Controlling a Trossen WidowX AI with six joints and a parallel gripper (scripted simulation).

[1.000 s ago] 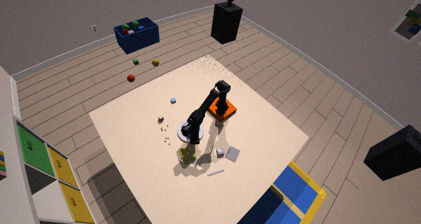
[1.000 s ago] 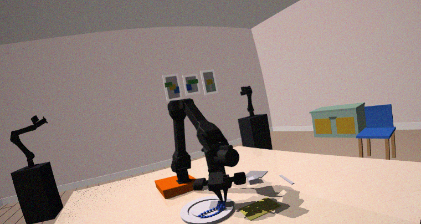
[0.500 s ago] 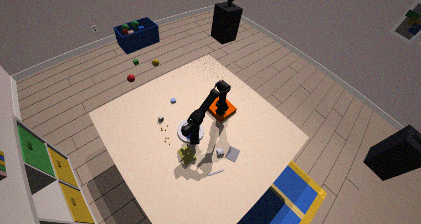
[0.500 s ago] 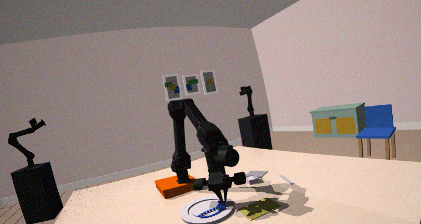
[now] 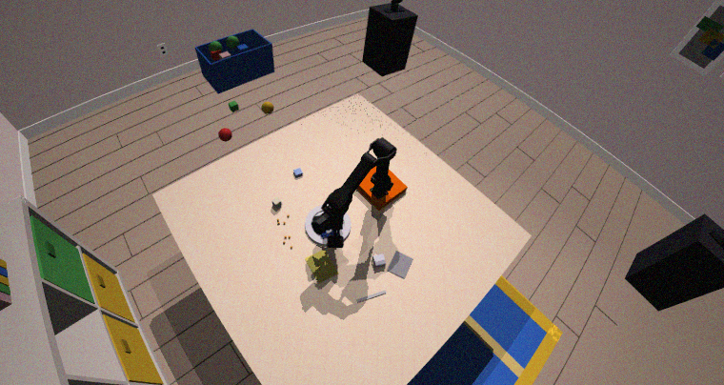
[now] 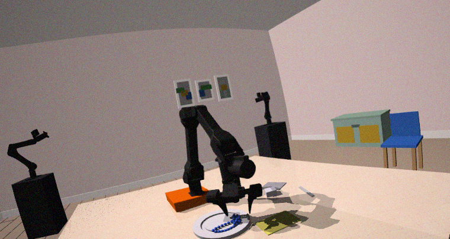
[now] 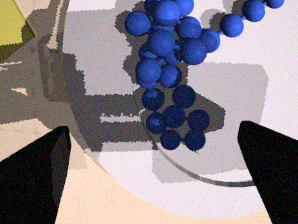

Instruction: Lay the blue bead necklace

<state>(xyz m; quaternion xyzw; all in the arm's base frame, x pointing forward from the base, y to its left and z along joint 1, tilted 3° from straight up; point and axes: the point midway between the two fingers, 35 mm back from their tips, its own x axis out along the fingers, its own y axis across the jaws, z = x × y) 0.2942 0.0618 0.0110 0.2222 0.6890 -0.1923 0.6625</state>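
The round bead board is 6 cm to the right of my gripper tip, 1 cm below it and 1 cm behind it. Also, from my gripper tip: yellow sheet: 12 cm ahead, 8 cm to the left, 2 cm below; thin grey bar: 29 cm to the left, 3 cm ahead, 2 cm below; small grey block: 20 cm to the left, 9 cm behind, 1 cm below.
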